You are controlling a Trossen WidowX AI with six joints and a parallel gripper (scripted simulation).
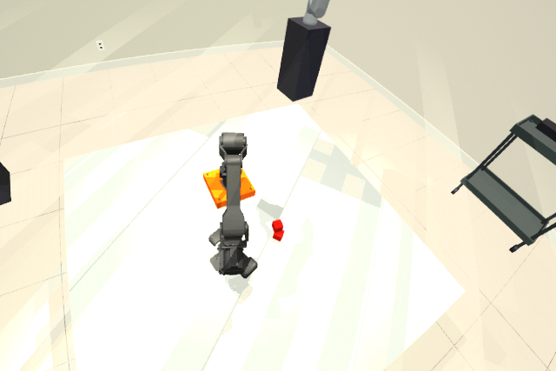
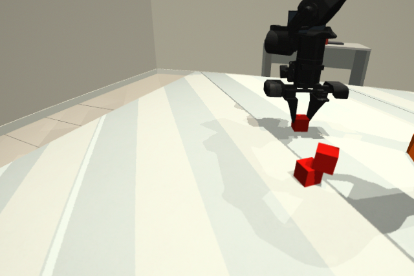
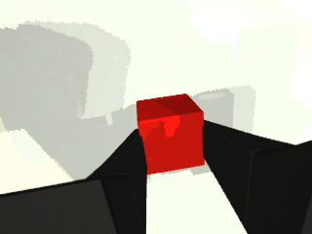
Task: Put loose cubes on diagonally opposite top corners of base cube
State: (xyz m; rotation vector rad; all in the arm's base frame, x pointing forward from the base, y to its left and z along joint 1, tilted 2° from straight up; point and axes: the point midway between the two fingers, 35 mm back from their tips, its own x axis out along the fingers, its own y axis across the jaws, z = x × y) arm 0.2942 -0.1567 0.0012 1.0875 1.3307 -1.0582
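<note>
The cube is 200 mm to the left of my gripper tip.
</note>
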